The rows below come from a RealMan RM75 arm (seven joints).
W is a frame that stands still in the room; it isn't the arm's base.
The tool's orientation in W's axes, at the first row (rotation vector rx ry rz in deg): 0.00, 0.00, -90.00
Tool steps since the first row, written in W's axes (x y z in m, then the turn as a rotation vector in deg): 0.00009, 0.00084, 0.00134, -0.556, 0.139, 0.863; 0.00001, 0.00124, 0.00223, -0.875, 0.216, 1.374; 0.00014, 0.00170, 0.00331, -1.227, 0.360, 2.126; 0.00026, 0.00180, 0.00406, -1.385, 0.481, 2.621; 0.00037, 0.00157, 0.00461, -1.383, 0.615, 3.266; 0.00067, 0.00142, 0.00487, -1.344, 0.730, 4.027; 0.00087, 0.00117, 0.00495, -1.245, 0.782, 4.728; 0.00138, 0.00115, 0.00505, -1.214, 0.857, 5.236; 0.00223, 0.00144, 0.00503, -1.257, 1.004, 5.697; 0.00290, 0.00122, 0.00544, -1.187, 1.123, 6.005; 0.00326, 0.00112, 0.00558, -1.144, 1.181, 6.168; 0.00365, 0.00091, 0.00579, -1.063, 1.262, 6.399
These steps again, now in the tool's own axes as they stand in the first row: -0.00084, 0.00009, 0.00134, -0.139, -0.556, 0.863; -0.00124, 0.00001, 0.00223, -0.216, -0.875, 1.374; -0.00170, 0.00014, 0.00331, -0.360, -1.227, 2.126; -0.00180, 0.00026, 0.00406, -0.481, -1.385, 2.621; -0.00157, 0.00037, 0.00461, -0.615, -1.383, 3.266; -0.00142, 0.00067, 0.00487, -0.730, -1.344, 4.027; -0.00117, 0.00087, 0.00495, -0.782, -1.245, 4.728; -0.00115, 0.00138, 0.00505, -0.857, -1.214, 5.236; -0.00144, 0.00223, 0.00503, -1.004, -1.257, 5.697; -0.00122, 0.00290, 0.00544, -1.123, -1.187, 6.005; -0.00112, 0.00326, 0.00558, -1.181, -1.144, 6.168; -0.00091, 0.00365, 0.00579, -1.262, -1.063, 6.399
